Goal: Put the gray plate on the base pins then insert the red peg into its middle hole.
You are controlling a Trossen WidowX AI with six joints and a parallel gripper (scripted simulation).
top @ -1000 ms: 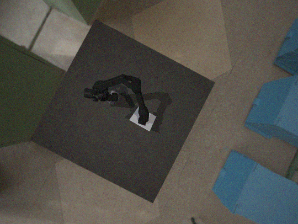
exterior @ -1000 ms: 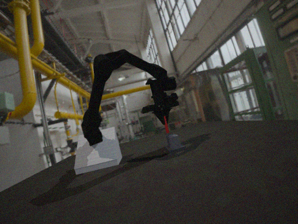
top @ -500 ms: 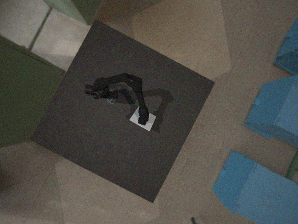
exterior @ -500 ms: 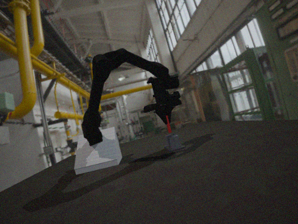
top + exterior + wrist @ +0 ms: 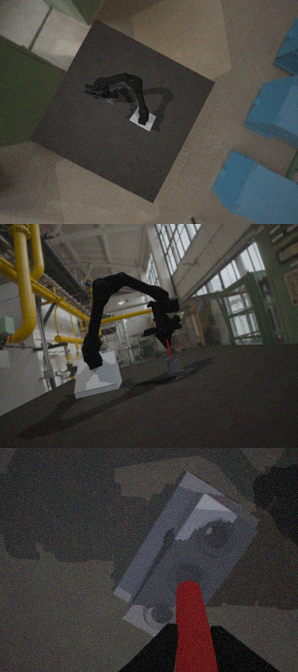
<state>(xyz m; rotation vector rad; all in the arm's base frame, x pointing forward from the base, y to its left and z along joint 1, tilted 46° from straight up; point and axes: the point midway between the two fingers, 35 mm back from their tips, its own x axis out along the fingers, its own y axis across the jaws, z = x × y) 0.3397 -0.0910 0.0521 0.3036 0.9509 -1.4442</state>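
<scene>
Right now my gripper tip is 70 mm above the gray plate. Round my gripper tip: red peg: right at my gripper tip.
</scene>
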